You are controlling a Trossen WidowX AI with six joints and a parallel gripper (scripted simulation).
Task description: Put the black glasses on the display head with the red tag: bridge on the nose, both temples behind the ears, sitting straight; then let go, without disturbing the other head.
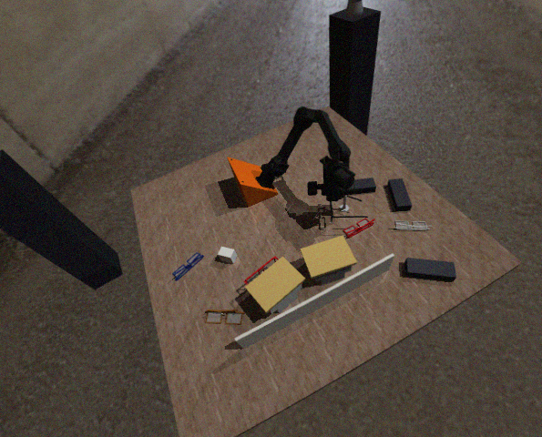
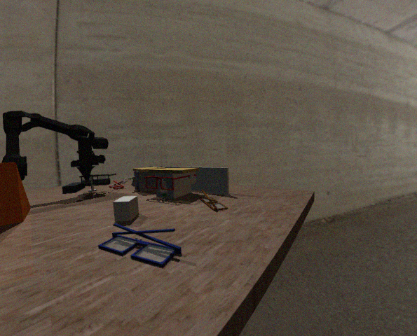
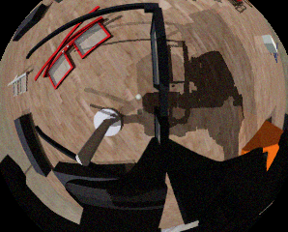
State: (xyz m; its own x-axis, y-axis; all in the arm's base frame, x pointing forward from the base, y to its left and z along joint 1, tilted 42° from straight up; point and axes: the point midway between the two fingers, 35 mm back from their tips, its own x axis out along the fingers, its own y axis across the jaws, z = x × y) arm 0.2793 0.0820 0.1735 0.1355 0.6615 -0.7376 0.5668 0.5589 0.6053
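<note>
My gripper tip is 30 mm short of the stand, 50 mm to the right of it and 40 mm above it. From my gripper tip the other things lie so: white cube (50 mm behind, 490 mm to the right, 40 mm below); then white panel (330 mm ahead, 310 mm to the right, 10 mm below).
</note>
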